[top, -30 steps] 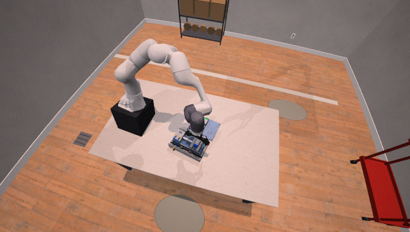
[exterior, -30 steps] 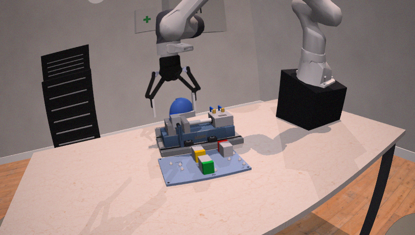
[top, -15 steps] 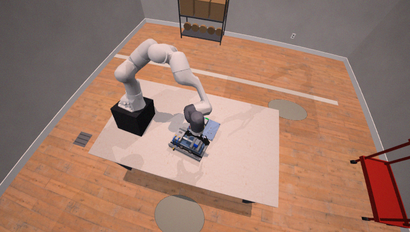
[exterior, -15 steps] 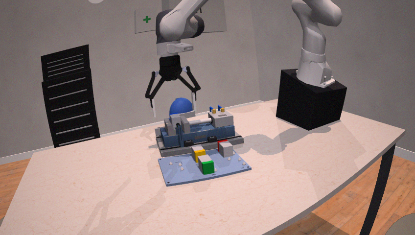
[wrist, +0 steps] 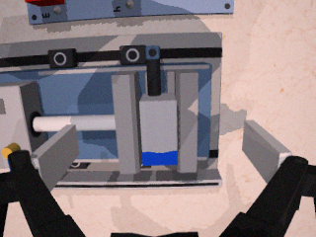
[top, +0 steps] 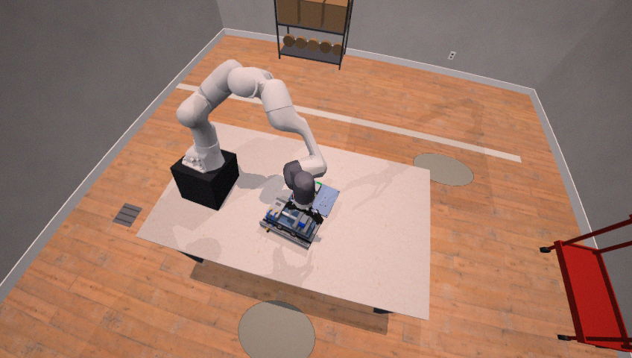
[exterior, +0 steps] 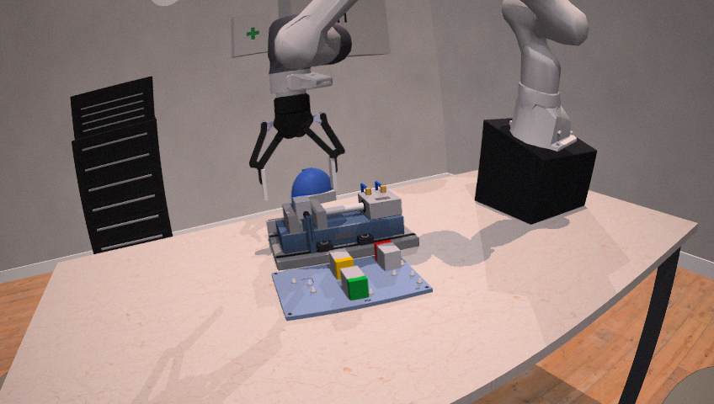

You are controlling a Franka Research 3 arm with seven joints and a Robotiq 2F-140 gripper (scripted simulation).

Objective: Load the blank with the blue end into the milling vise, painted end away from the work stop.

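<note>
My gripper is now 40 mm above the blue-ended blank. Round my hand: moving jaw 30 mm behind, 10 mm to the left, 60 mm below; black work stop rod 10 mm ahead, 50 mm to the left, 50 mm below; fixed jaw 20 mm ahead, 10 mm to the right, 60 mm below.
</note>
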